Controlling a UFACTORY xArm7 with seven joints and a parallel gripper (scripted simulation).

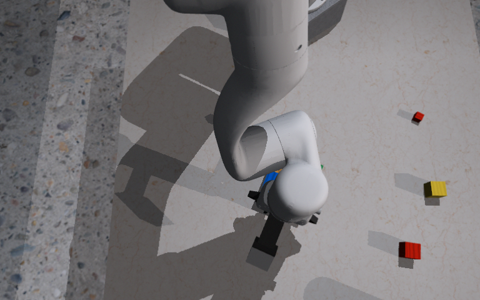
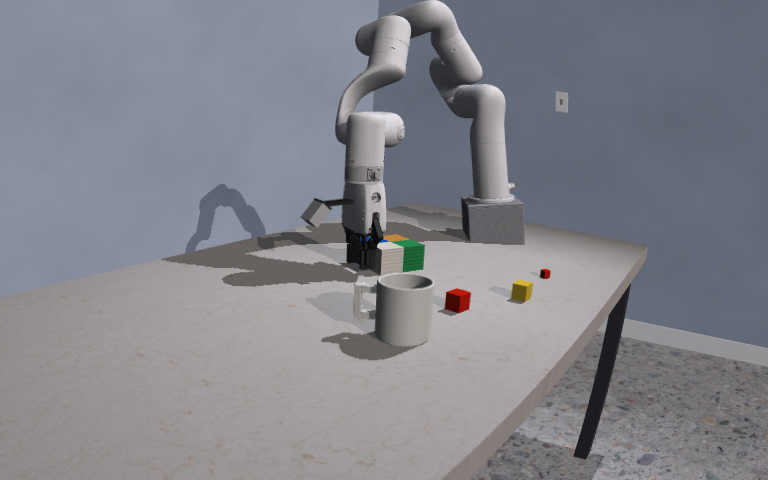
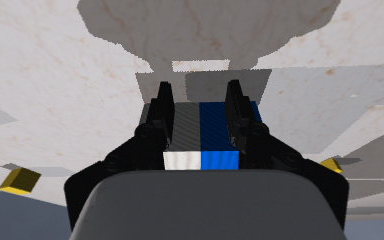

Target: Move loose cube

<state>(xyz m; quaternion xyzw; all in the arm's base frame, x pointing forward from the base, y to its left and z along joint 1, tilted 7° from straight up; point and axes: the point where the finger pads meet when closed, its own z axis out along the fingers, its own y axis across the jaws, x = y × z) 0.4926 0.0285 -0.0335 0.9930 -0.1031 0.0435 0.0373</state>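
Right now my hand is 40 mm past the white cube and 30 mm to the right of it. Also, from my hand: small yellow cube (180 mm behind, 150 mm to the right, 20 mm below); then red cube (30 mm ahead, 270 mm to the left, 10 mm below).
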